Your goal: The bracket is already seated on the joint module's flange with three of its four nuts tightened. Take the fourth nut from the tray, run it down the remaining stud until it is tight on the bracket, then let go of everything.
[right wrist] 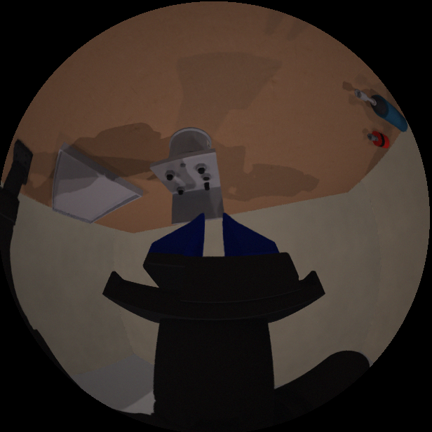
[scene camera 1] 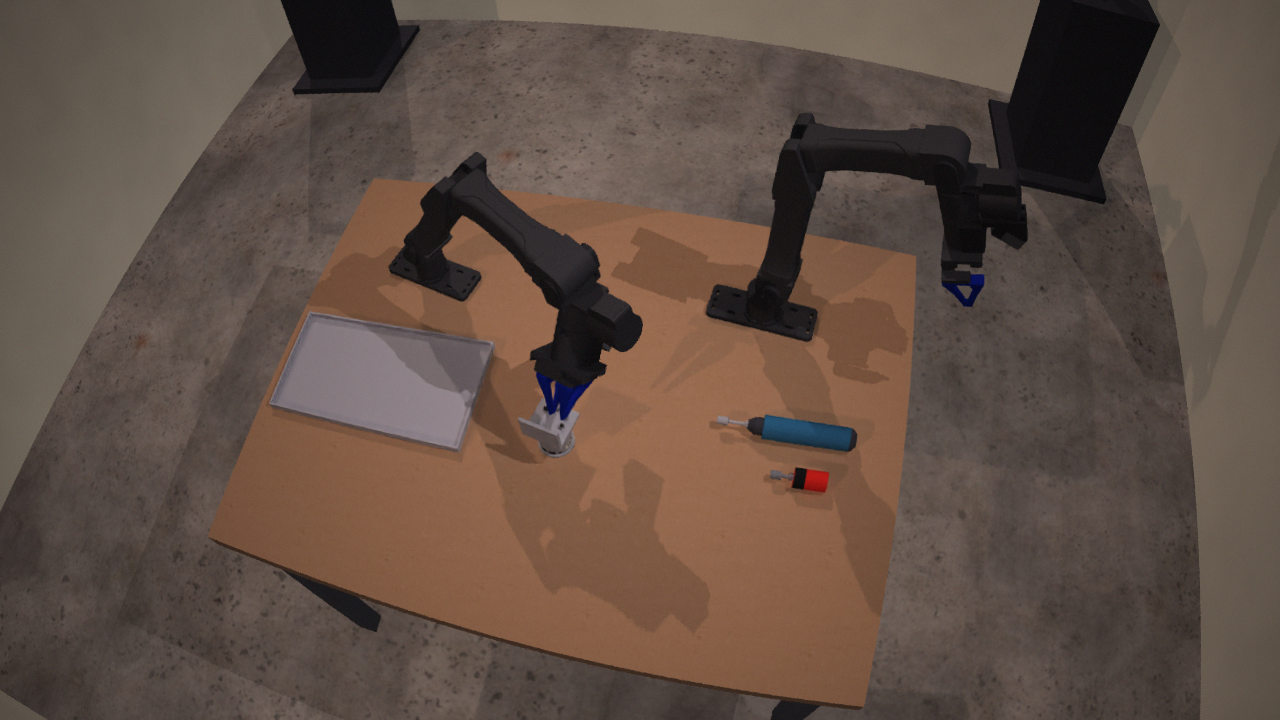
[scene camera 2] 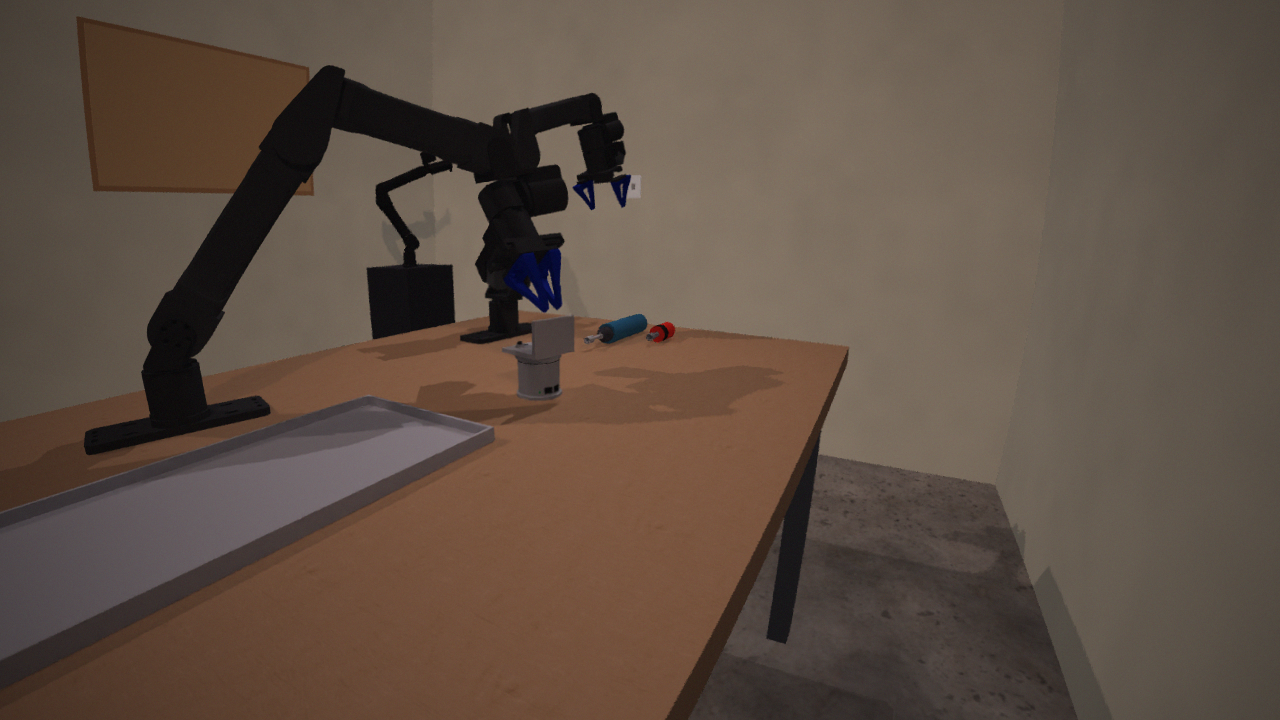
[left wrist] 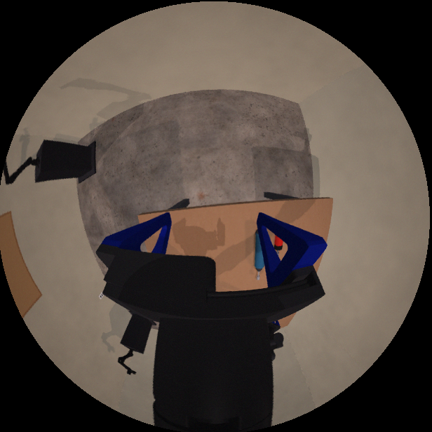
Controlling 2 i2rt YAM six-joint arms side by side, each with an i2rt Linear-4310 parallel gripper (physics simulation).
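Seen in the pictures: left gripper, fingertip midpoint: point(scene camera 1: 969, 282) point(scene camera 2: 608, 208); right gripper, fingertip midpoint: point(scene camera 1: 557, 416) point(scene camera 2: 553, 309); left arm's base at its link origin: point(scene camera 1: 762, 314) point(scene camera 2: 504, 334); right arm's base at its link origin: point(scene camera 1: 434, 273) point(scene camera 2: 182, 425).
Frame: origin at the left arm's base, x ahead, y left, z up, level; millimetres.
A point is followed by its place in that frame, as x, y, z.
Observation:
The pale bracket point(scene camera 1: 542, 430) {385, -261, 109} point(scene camera 2: 553, 336) {383, -274, 86} point(right wrist: 197, 206) sits on the upright joint module point(scene camera 2: 538, 378) {368, -288, 30} point(right wrist: 189, 142). In the right wrist view several dark stud ends rise from its flat plate, one point(right wrist: 206, 186) standing nearest the upright wall; nut details are too small to tell. My right gripper point(scene camera 1: 558, 416) {358, -244, 117} point(scene camera 2: 550, 308) {358, -244, 117} point(right wrist: 213, 217) is shut and empty, a narrow gap between its fingertips, just above the bracket. My left gripper point(scene camera 2: 606, 205) {37, 337, 285} point(left wrist: 213, 216) is wide open and empty, high up at the right in scene camera 1. No nut can be made out in the tray point(scene camera 1: 384, 383) {344, -619, 4} point(scene camera 2: 205, 492) {314, -676, 4} point(right wrist: 82, 191).
A blue driver point(scene camera 1: 807, 433) {235, 135, 39} point(scene camera 2: 623, 328) {249, 96, 27} point(left wrist: 258, 252) point(right wrist: 391, 114) and a shorter red driver point(scene camera 1: 812, 480) {312, 164, 32} point(scene camera 2: 663, 332) {323, 133, 22} point(left wrist: 278, 242) point(right wrist: 381, 139) lie on the table, right of the bracket in scene camera 1. Black pedestals point(scene camera 1: 344, 44) point(scene camera 1: 1074, 98) stand beyond the table.

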